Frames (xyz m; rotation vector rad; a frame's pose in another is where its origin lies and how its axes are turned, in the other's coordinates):
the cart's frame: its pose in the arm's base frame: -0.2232 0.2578 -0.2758 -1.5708 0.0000 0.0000
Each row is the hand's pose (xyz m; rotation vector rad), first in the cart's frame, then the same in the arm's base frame.
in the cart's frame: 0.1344 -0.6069 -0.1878 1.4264 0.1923 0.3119
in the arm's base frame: -0.0888 0.0700 0.3311 -0.1286 0.3269 0.0775
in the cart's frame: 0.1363 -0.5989 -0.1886 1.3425 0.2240 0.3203
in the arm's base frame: -0.0869 0.0692 0.3231 -0.2102 0.3569 0.0631
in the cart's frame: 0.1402 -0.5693 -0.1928 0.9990 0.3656 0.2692
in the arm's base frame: -0.0830 0.0650 0.2935 -0.5463 0.4356 -0.0661
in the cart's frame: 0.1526 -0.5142 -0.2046 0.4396 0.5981 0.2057
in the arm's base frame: -0.0706 0.0532 0.2384 -1.0777 0.5931 -0.2895
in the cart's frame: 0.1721 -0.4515 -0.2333 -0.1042 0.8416 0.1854
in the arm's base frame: -0.0511 0.0245 0.1757 -1.5662 0.8136 -0.5199
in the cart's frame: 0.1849 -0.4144 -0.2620 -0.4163 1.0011 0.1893
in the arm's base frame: -0.0383 -0.0042 0.1386 -1.8255 0.9832 -0.6705
